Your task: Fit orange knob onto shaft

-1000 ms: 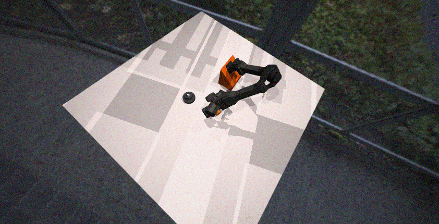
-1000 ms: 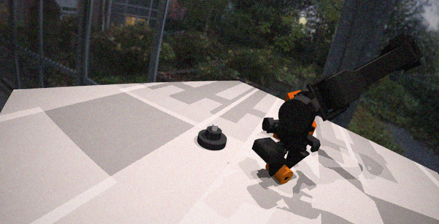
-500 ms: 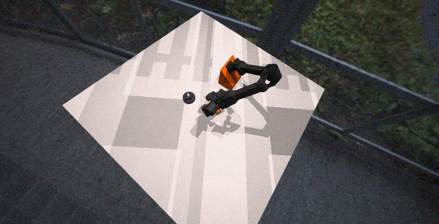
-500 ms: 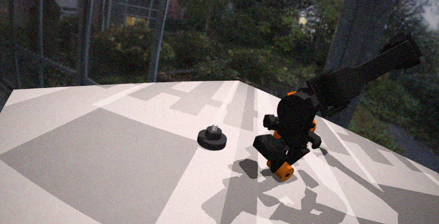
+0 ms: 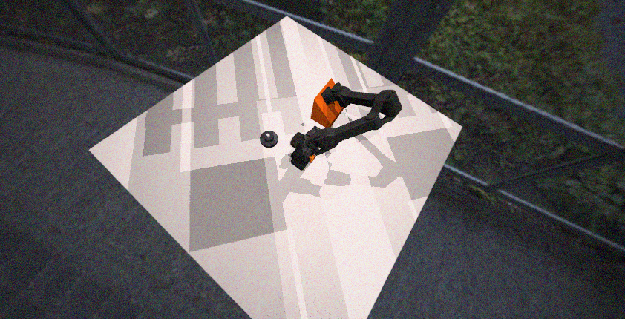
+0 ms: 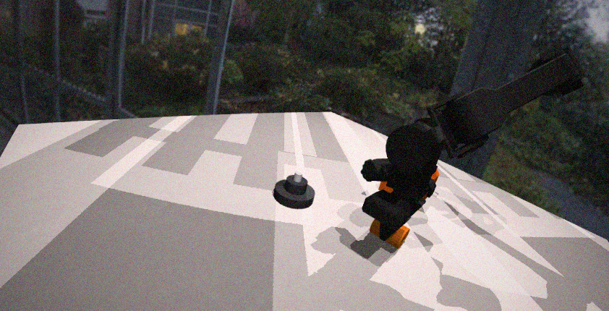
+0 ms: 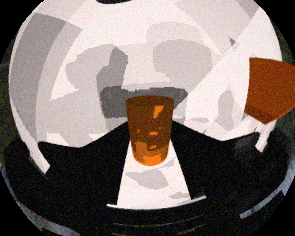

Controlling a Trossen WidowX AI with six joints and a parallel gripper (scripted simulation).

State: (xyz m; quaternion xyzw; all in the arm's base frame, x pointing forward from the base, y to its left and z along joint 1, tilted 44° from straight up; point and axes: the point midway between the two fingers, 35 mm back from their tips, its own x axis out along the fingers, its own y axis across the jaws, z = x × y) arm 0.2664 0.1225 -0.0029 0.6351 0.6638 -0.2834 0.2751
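My gripper tip is 1 cm to the left of the orange knob and 1 cm below it. Round my gripper tip: pedestal 20 cm to the right, 4 cm ahead, 1 cm above.
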